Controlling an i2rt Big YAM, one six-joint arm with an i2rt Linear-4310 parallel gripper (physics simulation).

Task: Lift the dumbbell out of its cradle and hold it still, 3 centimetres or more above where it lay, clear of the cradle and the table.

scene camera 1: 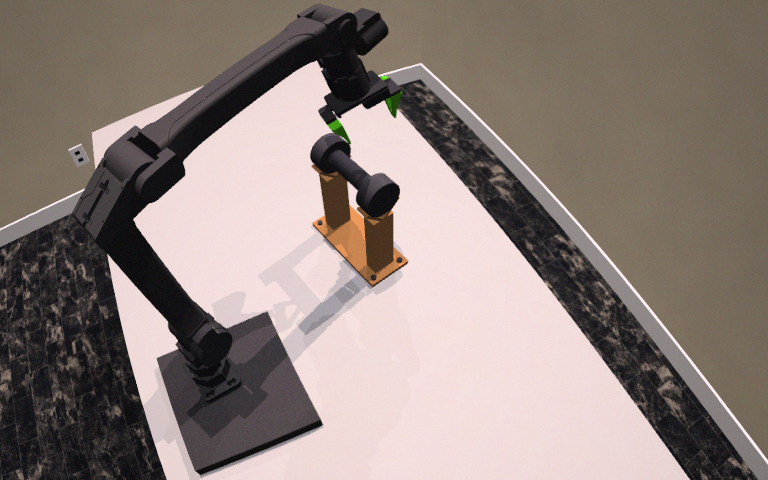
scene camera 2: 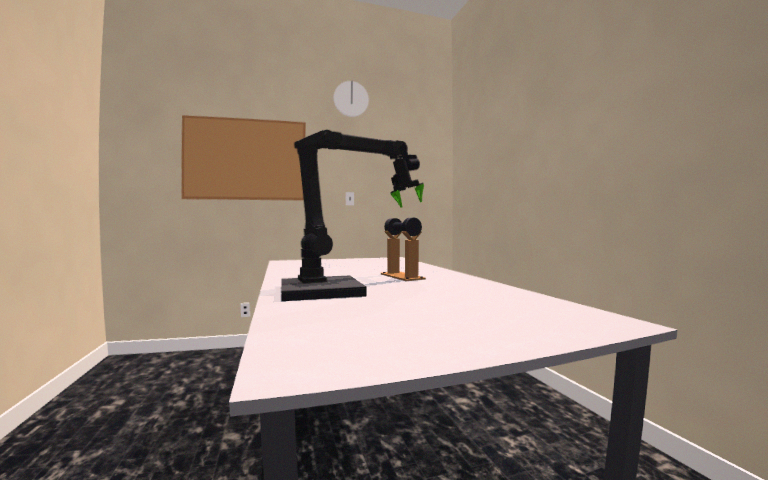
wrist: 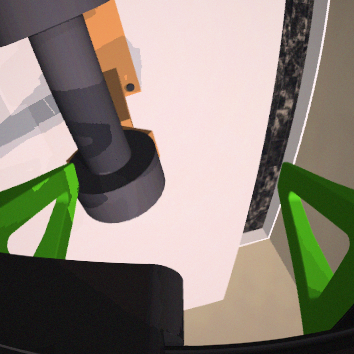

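Pixels of known places: gripper, fingertip midpoint: (scene camera 1: pixel 371 129) (scene camera 2: pixel 411 204) (wrist: pixel 177 173); arm's base, link origin: (scene camera 1: pixel 212 371) (scene camera 2: pixel 312 280).
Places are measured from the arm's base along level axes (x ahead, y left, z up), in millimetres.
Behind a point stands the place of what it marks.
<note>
A dark grey dumbbell (scene camera 1: pixel 353 170) {x 425, y 110, z 210 mm} (scene camera 2: pixel 412 226) {x 428, y 25, z 193 mm} (wrist: pixel 82 100) {x 431, y 124, z 210 mm} lies level across the two posts of an orange-brown cradle (scene camera 1: pixel 379 243) {x 425, y 27, z 69 mm} (scene camera 2: pixel 411 259) {x 425, y 27, z 55 mm} (wrist: pixel 115 55) {x 462, y 77, z -23 mm}, one round head on each post. My gripper (scene camera 1: pixel 372 130) {x 471, y 112, z 289 mm} (scene camera 2: pixel 411 203) {x 471, y 112, z 289 mm} (wrist: pixel 177 173) {x 471, y 112, z 289 mm} has green fingers, wide open and empty. It hangs above the dumbbell, near its far end in the first scene view, and is apart from it in the second scene view. In the wrist view the far head shows just right of the left fingertip, and the handle runs up and left from it. The near head is partly cut off there.
The cradle's base stands on the white table (scene camera 1: pixel 487 339) {x 505, y -238, z -31 mm} (scene camera 2: pixel 453 322) {x 214, y -560, z -31 mm} (wrist: pixel 200 100) {x 582, y -33, z -31 mm}. The arm's dark base plate (scene camera 1: pixel 271 407) {x 67, y -131, z 1 mm} (scene camera 2: pixel 323 292) {x -4, y -185, z -10 mm} stands to the cradle's left in the second scene view. The arm reaches over the table from there. Dark floor (scene camera 1: pixel 509 192) (wrist: pixel 295 60) shows beyond the table edge.
</note>
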